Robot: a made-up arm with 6 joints.
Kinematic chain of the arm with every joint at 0, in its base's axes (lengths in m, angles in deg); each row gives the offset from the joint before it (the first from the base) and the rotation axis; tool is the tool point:
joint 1: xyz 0 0 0.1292 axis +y
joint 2: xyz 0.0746 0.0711 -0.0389 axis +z
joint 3: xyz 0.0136 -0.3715 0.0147 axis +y
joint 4: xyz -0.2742 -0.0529 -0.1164 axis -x
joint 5: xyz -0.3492 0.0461 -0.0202 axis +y
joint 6: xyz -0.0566 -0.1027 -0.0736 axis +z
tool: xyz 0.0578 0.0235 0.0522
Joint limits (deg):
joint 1: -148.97..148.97
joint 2: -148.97..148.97
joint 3: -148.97..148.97
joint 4: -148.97..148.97
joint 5: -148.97..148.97
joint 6: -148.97..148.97
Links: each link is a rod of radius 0.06 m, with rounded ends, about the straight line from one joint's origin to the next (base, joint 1, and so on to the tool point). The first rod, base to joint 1, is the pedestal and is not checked.
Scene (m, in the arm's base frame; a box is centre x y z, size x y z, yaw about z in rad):
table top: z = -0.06
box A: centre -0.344 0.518 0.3 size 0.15 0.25 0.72 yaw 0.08
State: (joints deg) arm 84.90 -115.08 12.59 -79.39 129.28 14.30
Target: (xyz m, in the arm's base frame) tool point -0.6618 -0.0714 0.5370
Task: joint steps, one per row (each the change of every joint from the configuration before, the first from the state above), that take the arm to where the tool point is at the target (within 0.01 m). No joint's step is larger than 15 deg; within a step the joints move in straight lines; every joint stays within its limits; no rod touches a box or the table.
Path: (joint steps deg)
1: 3.61 14.34 3.33 -0.31 -2.76 -7.89
2: 3.60 14.33 3.33 -0.31 -2.77 -7.89
3: 3.61 14.34 3.34 -0.30 -2.76 -7.89
4: 3.61 14.33 3.33 -0.31 -2.76 -7.88
5: 3.61 14.34 3.33 -0.31 -2.77 -7.89
6: 3.60 14.33 3.33 -0.31 -2.76 -7.89
7: -1.53 -5.08 -13.11 3.61 1.68 0.50
8: -1.53 -5.08 -13.11 3.62 1.67 0.50
9: -1.52 -5.07 -13.11 3.61 1.68 0.51
10: -1.53 -5.08 -13.11 3.62 1.67 0.50
11: -1.53 -5.08 -13.10 3.61 1.68 0.50
12: -1.53 -5.08 -13.11 3.61 1.68 0.50
13: -1.53 -5.08 -13.11 3.62 1.67 0.51
14: -1.53 -5.08 -13.11 3.61 1.68 0.50

